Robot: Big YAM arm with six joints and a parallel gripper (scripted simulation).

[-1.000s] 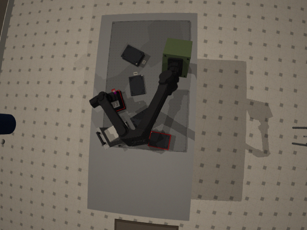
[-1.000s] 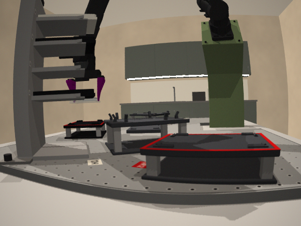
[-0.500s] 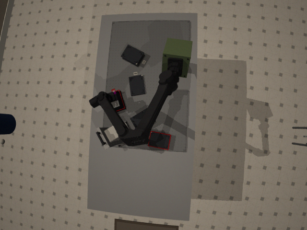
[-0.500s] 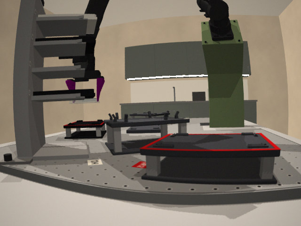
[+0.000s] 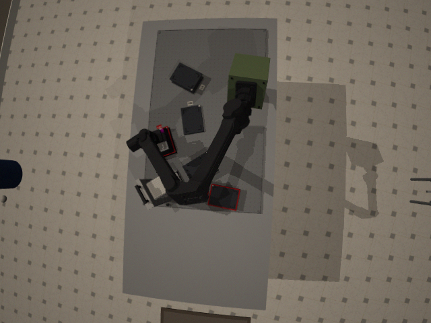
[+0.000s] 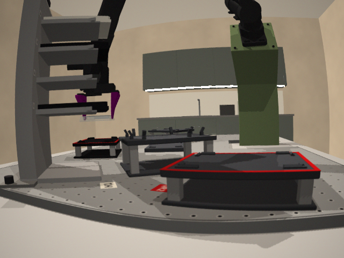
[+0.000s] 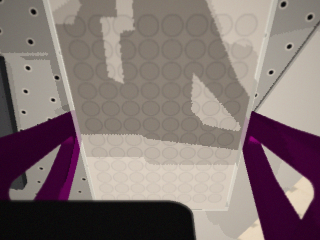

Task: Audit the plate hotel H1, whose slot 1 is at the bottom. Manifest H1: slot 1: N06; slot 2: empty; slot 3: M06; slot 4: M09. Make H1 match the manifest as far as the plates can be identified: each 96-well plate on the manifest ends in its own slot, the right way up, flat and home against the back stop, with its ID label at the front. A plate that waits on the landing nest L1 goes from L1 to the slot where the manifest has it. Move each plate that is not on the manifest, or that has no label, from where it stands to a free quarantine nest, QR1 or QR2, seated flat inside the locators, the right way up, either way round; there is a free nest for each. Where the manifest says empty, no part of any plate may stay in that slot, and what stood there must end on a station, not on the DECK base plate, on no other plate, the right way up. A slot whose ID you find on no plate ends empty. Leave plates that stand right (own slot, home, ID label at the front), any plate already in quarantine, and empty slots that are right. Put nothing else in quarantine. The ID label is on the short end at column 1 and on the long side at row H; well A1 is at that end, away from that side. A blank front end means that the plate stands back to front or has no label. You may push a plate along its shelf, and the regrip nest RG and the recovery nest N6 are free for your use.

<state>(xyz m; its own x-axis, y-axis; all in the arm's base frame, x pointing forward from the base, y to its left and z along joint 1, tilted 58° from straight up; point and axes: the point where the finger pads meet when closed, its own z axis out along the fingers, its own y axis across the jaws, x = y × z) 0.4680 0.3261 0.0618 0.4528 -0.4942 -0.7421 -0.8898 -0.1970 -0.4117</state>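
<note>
Now: hand 7 cm above the quarantine nest QR1. Also, from my hand: clear 96-well plate: right at my hand; regrip nest RG: 25 cm behind, 12 cm to the left, 5 cm below; nest N6: 15 cm behind, 16 cm to the right, 10 cm below.
</note>
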